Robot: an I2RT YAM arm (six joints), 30 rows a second.
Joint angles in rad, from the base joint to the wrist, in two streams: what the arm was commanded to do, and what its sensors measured. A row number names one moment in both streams.
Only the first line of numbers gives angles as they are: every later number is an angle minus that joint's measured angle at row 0.
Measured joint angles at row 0: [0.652, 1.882, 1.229, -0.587, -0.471, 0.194]
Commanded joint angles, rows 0 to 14: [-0.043, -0.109, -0.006, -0.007, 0.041, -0.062]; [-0.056, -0.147, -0.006, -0.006, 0.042, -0.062]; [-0.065, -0.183, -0.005, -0.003, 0.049, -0.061]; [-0.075, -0.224, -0.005, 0.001, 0.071, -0.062]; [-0.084, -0.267, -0.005, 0.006, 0.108, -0.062]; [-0.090, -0.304, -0.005, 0.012, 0.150, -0.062]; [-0.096, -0.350, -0.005, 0.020, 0.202, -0.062]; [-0.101, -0.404, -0.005, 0.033, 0.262, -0.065]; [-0.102, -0.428, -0.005, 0.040, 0.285, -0.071]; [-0.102, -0.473, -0.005, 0.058, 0.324, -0.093]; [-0.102, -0.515, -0.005, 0.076, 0.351, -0.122]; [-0.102, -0.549, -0.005, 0.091, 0.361, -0.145]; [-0.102, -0.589, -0.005, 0.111, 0.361, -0.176]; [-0.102, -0.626, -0.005, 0.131, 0.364, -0.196]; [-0.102, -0.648, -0.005, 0.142, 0.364, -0.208]
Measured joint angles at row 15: [-0.105, -0.577, -0.015, 0.117, 0.307, -0.121]
